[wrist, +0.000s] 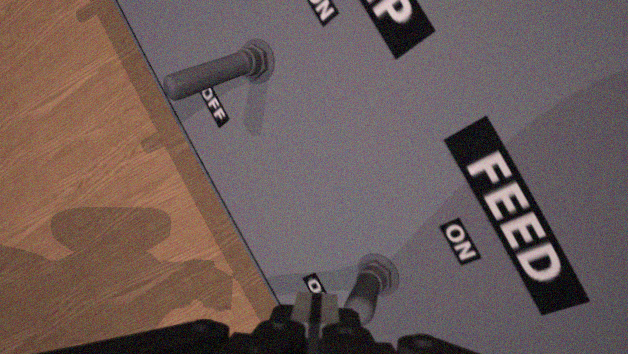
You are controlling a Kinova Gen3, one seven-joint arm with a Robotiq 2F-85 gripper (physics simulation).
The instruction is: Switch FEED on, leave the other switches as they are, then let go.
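Places are measured from the arm's base along level axes (x ahead, y left, z up), in metres.
Pixels of known places: gripper, fingertip midpoint: [315,321].
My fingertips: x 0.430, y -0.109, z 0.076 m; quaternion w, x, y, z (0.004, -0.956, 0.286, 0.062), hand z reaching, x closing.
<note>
Ahead of a thing's pixels: the offset from my fingertips to its top centre. "pt": to the spot under its first point. Level surfaces: height alone.
The FEED switch's grey lever {dx +0.012, dy -0.009, dz -0.018 m} [363,301] rises from its round base at the lower middle right and leans down and slightly left, to the OFF side, away from its ON label {pt dx +0.059, dy -0.008, dz -0.044 m} [460,241]. The black FEED label {dx +0.081, dy -0.009, dz -0.026 m} [517,215] lies to the right. My gripper [315,321] is shut and empty at the bottom middle, just left of the lever. It covers part of the FEED switch's OFF label {pt dx -0.016, dy +0.000, dz -0.085 m} [314,283]. Whether the fingertips touch the lever I cannot tell. The fingers' lower parts are cut off by the frame's edge.
A second switch lever {pt dx +0.000, dy +0.109, dz -0.042 m} [210,75] leans over its OFF label {pt dx -0.016, dy +0.109, dz -0.085 m} [215,107] at the upper left. Its name label {pt dx +0.080, dy +0.079, dz -0.032 m} [400,30] is cut off, ending in P. The grey panel [320,160] ends at a slanted edge, with a wooden table {dz -0.163 m} [60,125] beyond it on the left.
</note>
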